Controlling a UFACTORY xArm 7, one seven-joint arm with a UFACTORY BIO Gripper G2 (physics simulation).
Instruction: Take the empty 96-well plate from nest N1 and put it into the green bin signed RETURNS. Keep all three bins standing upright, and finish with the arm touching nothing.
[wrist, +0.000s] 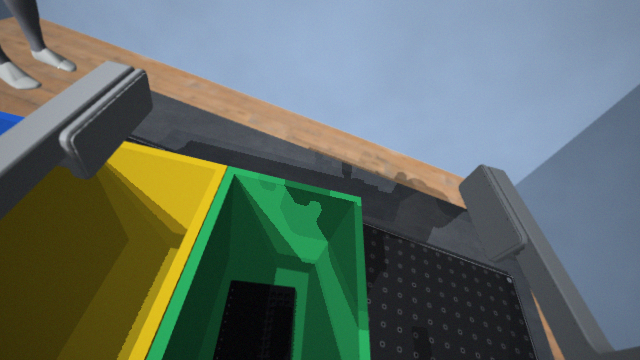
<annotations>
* gripper: 327, 136
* green bin: 262, 229
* yellow bin: 97, 261
</annotations>
